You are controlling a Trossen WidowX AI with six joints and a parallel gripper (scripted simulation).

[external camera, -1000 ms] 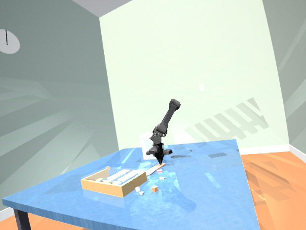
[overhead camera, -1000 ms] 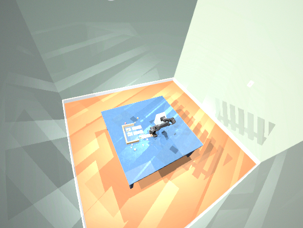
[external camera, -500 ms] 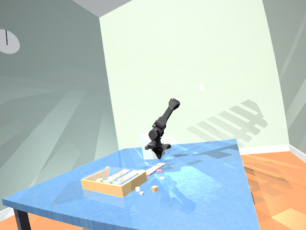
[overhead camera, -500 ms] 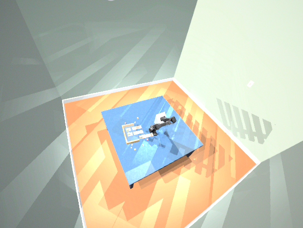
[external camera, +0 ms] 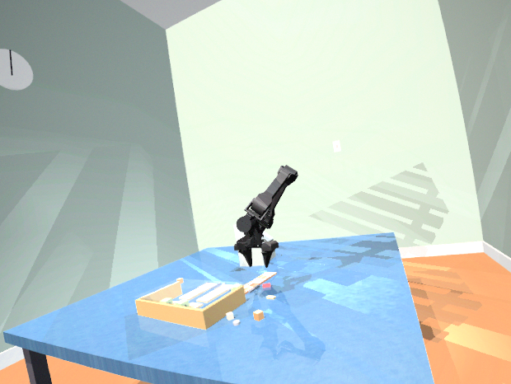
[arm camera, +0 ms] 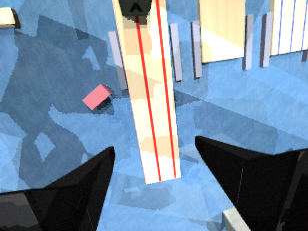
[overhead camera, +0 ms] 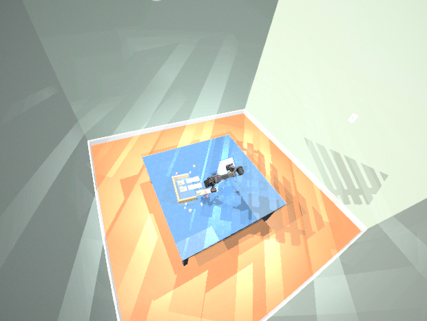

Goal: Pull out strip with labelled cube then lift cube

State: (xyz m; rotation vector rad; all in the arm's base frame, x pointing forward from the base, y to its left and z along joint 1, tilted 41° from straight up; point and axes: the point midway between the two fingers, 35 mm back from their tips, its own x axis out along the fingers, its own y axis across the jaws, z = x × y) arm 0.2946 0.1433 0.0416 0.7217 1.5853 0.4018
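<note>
The strip is 3 cm ahead of my gripper tip, 1 cm to the right of it and 5 cm below it.
</note>
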